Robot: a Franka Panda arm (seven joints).
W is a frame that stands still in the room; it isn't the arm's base.
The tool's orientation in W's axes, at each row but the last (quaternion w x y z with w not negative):
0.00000 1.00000 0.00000 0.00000
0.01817 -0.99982 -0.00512 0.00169
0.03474 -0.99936 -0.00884 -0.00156
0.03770 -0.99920 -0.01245 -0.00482
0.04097 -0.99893 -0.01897 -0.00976
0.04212 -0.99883 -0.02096 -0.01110
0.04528 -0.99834 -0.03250 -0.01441
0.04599 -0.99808 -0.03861 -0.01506
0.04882 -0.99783 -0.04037 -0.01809
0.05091 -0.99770 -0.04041 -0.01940
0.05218 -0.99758 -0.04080 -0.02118
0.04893 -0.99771 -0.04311 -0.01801
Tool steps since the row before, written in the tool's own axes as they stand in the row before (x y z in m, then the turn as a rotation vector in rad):
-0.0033 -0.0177 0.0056 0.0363 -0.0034 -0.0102
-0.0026 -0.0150 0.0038 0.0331 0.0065 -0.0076
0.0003 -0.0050 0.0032 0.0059 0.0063 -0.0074
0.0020 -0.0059 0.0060 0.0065 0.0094 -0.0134
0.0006 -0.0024 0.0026 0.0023 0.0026 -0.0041
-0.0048 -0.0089 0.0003 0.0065 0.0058 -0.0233
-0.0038 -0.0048 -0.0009 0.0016 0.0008 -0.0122
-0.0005 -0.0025 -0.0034 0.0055 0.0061 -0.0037
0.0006 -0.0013 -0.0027 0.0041 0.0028 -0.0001
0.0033 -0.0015 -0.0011 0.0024 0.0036 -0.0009
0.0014 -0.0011 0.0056 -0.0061 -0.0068 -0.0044
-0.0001 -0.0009 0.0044 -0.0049 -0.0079 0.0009
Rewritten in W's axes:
-0.0033 0.0177 -0.0056 0.0363 0.0034 0.0102
-0.0028 0.0151 -0.0032 0.0332 -0.0064 0.0073
0.0002 0.0052 -0.0028 0.0060 -0.0067 0.0070
0.0019 0.0064 -0.0055 0.0066 -0.0102 0.0127
0.0006 0.0026 -0.0024 0.0023 -0.0028 0.0039
-0.0052 0.0087 0.0003 0.0063 -0.0075 0.0229
-0.0041 0.0044 0.0012 0.0013 -0.0018 0.0121
-0.0008 0.0021 0.0036 0.0059 -0.0060 0.0033
0.0004 0.0011 0.0028 0.0043 -0.0025 0.0000
0.0031 0.0016 0.0014 0.0027 -0.0035 0.0006
0.0015 0.0018 -0.0054 -0.0068 0.0058 0.0048
0.0000 0.0013 -0.0043 -0.0055 0.0075 -0.0003

